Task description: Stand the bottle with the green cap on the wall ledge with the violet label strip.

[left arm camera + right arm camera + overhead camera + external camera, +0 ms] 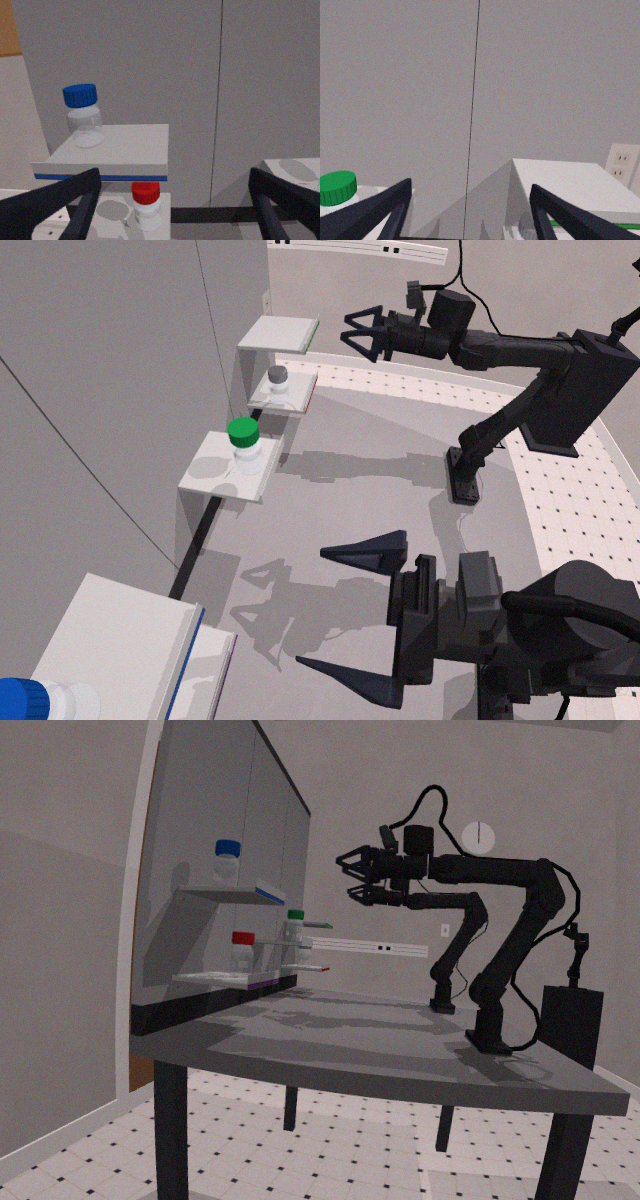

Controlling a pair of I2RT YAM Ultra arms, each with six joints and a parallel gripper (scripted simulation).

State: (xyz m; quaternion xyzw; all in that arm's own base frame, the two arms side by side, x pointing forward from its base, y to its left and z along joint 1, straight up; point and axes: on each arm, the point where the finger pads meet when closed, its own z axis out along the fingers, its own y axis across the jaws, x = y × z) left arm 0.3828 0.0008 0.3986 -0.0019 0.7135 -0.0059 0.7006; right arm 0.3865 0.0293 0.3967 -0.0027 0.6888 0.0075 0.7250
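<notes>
The green-capped bottle lies 170 mm ahead of my left hand, 300 mm to the right of it and 150 mm below it. Round my left hand: blue-capped bottle (240 mm ahead, 140 mm to the left, 50 mm below); grey-capped bottle (190 mm ahead, 640 mm to the right, 240 mm below); red-capped bottle (220 mm ahead, 40 mm to the left, 240 mm below).
</notes>
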